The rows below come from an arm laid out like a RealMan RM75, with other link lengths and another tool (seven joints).
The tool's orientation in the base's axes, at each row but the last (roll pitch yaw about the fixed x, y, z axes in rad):
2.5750 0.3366 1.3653
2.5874 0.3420 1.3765
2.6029 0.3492 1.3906
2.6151 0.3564 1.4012
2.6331 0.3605 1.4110
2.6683 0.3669 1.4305
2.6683 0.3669 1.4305
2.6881 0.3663 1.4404
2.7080 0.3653 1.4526
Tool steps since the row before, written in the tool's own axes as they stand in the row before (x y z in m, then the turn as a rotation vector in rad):
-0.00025 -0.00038 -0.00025 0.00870 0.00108 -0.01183
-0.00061 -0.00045 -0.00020 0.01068 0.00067 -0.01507
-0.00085 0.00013 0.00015 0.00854 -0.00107 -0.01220
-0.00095 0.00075 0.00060 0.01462 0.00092 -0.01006
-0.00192 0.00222 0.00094 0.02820 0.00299 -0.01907
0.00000 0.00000 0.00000 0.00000 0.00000 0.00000
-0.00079 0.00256 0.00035 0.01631 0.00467 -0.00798
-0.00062 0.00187 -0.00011 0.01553 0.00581 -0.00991
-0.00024 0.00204 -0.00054 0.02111 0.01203 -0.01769
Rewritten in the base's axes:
-0.00049 -0.00014 0.00009 -0.00294 0.01256 0.00709
-0.00059 -0.00049 0.00014 -0.00443 0.01563 0.00882
0.00004 -0.00084 0.00023 -0.00501 0.01252 0.00640
0.00078 -0.00109 0.00020 -0.00135 0.01737 0.00348
0.00209 -0.00206 0.00092 -0.00137 0.03342 0.00700
0.00000 0.00000 0.00000 0.00000 0.00000 0.00000
0.00235 -0.00077 0.00108 0.00311 0.01828 0.00277
0.00159 -0.00046 0.00108 0.00329 0.01833 0.00513
0.00164 0.00006 0.00134 0.00667 0.02666 0.01217

